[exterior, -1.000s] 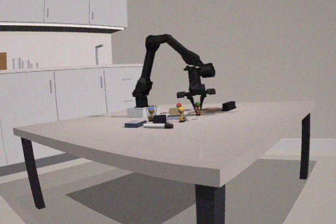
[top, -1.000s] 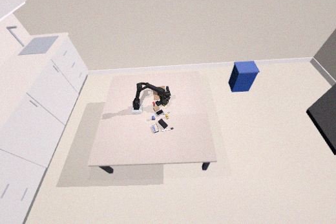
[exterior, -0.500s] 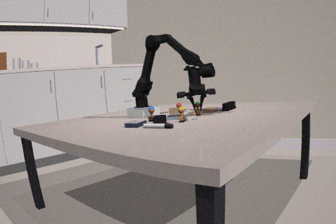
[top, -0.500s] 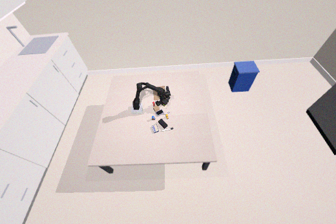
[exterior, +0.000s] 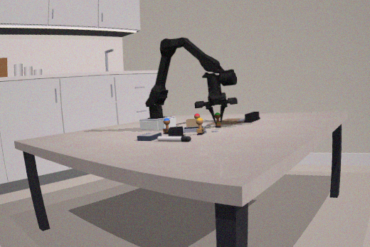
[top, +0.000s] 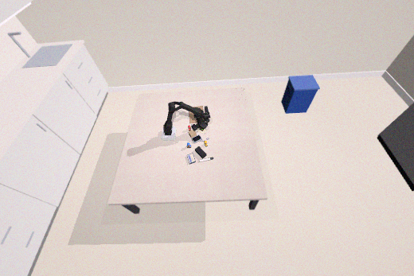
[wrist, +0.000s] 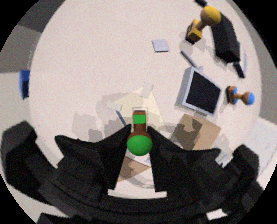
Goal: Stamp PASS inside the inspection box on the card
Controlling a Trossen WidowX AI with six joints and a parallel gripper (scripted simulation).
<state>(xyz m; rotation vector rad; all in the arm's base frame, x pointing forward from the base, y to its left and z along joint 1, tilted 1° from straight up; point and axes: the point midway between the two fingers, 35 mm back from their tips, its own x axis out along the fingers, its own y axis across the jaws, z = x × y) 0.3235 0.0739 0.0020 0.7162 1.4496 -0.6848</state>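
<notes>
My gripper tip is now right at the green-knobbed stamp. The rest, counted from my gripper tip: pale card 2 cm below; ink pad 12 cm to the right, 4 cm behind, 2 cm below; red-knobbed stamp 12 cm behind.
</notes>
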